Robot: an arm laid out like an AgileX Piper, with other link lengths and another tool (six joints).
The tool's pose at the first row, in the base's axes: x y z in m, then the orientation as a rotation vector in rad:
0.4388, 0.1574, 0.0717, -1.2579, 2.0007, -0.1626
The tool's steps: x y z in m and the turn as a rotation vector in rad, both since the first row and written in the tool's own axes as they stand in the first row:
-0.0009, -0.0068, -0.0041, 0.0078, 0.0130, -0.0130
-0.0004, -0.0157, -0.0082, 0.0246, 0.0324, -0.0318
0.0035, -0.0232, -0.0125, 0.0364, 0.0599, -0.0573
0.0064, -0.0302, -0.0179, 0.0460, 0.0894, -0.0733
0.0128, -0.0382, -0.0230, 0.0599, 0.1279, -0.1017
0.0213, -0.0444, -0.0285, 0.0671, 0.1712, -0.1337
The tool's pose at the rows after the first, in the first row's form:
0.4412, 0.1536, 0.0783, -1.2682, 2.0015, -0.1851
0.4449, 0.1475, 0.0851, -1.2795, 2.0010, -0.2237
0.4466, 0.1394, 0.0896, -1.3018, 2.0043, -0.2662
0.4474, 0.1320, 0.0952, -1.3160, 2.0156, -0.3036
0.4484, 0.1213, 0.0992, -1.3409, 2.0242, -0.3579
0.4473, 0.1097, 0.1015, -1.3743, 2.0359, -0.4114

